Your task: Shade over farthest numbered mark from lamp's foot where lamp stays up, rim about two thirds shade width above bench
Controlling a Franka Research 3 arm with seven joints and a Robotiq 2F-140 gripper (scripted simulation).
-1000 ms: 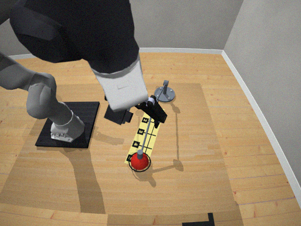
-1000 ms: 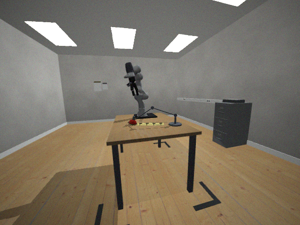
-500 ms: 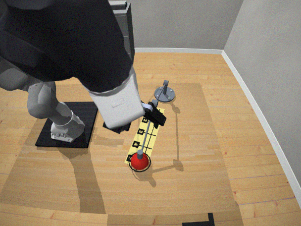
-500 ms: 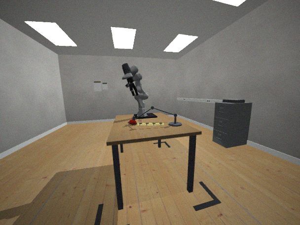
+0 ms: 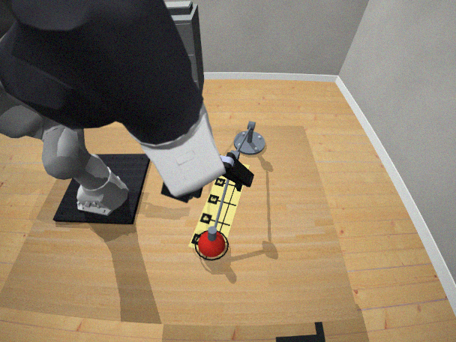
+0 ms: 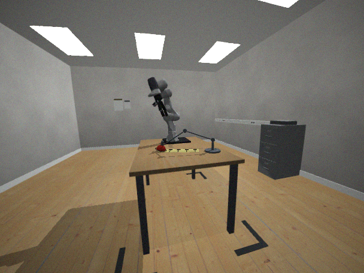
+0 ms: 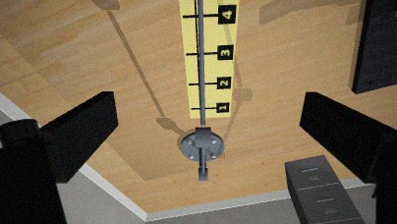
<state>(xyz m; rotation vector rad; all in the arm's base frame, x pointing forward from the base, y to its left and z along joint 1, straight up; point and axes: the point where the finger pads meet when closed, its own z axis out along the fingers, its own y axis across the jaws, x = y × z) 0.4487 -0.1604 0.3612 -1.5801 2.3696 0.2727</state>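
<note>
Right now the yellow numbered strip is 38 cm below my hand, 13 cm to the left of it and 2 cm ahead of it. The rest, counted from my hand: round grey foot: 45 cm to the left, 35 cm below, 18 cm ahead.
</note>
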